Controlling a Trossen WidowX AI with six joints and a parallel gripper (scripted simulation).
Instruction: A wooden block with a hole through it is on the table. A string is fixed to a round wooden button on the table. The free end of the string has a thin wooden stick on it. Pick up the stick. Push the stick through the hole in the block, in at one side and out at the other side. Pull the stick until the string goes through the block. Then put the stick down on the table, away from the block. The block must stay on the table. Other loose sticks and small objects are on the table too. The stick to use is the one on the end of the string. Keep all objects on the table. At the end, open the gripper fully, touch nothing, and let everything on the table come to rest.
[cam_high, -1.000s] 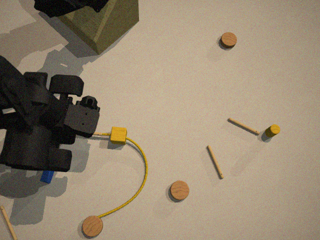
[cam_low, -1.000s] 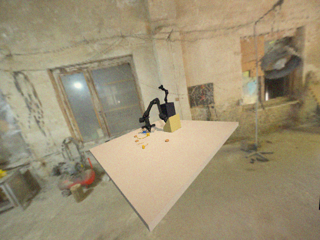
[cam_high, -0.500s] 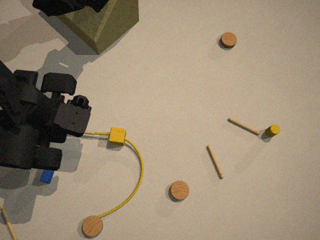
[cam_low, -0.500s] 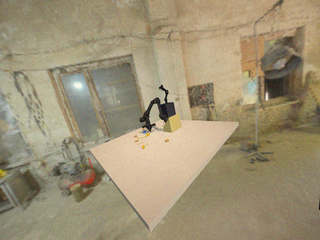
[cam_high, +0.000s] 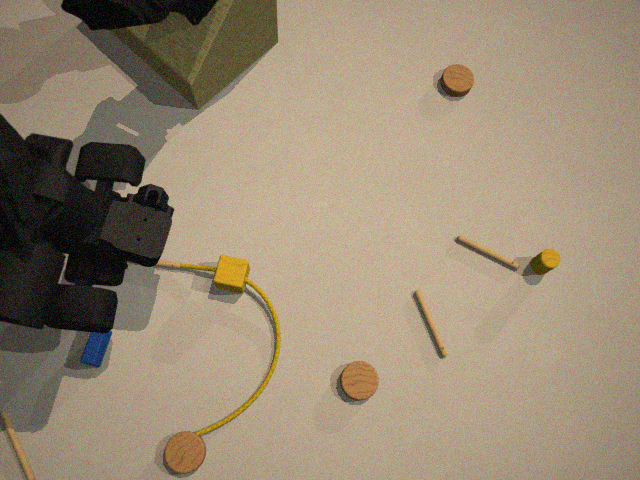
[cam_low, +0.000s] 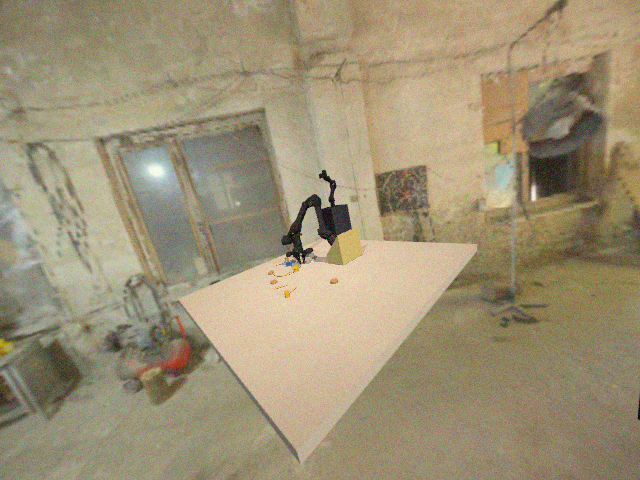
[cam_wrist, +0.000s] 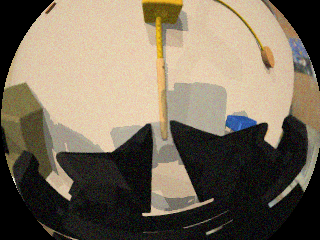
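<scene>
The thin wooden stick lies 3 cm ahead of my gripper tip, 3 cm to the left of it and 1 cm above it. From my gripper tip the other things lie so: yellow block (9 cm ahead, 8 cm to the left, 2 cm above); then blue block (7 cm ahead, 8 cm to the right, 1 cm above); then round wooden button (21 cm ahead, 6 cm to the right, 1 cm above).
</scene>
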